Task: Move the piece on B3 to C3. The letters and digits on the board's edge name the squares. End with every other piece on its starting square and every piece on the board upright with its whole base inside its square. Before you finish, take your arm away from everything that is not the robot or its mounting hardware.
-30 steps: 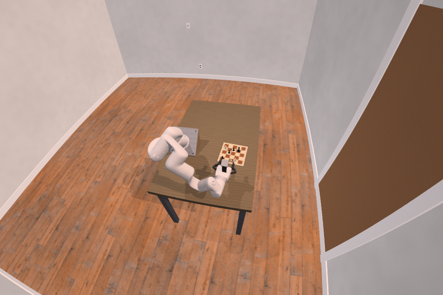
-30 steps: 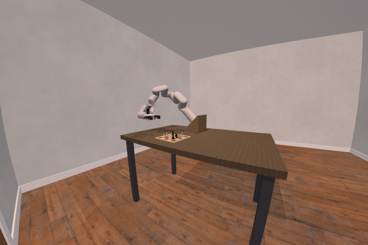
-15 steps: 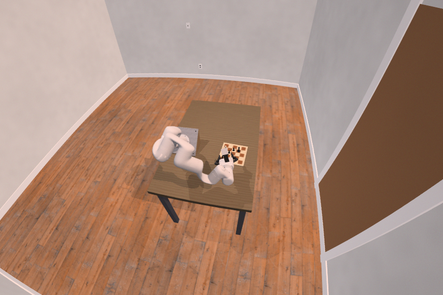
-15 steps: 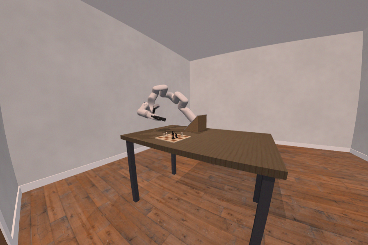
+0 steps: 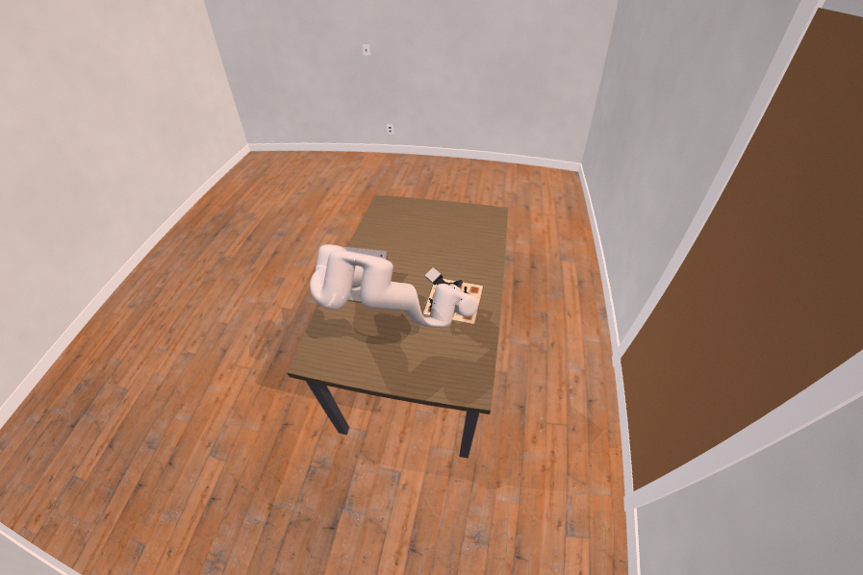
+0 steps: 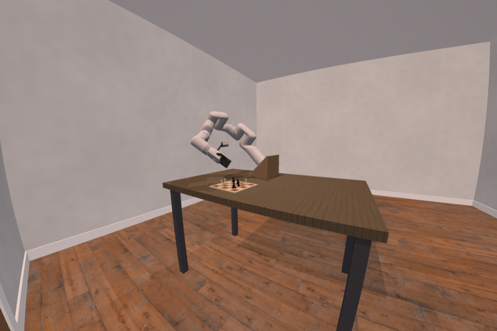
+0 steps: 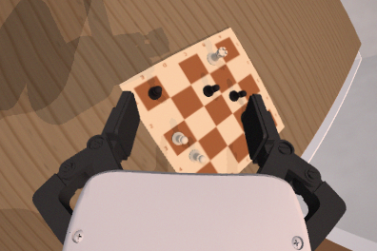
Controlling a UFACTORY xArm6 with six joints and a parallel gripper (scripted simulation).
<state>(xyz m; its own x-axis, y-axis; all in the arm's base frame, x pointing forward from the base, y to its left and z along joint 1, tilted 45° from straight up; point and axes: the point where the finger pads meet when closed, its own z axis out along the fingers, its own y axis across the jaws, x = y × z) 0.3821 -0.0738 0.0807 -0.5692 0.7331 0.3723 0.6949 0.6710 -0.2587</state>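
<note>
My hand is 11 cm to the right of the tall black piece, 10 cm short of it and 10 cm above it. The rest, counted from my hand: chessboard 13 cm below, 8 cm to the left, 5 cm ahead; white piece 13 cm to the left, 11 cm below, 1 cm behind.
</note>
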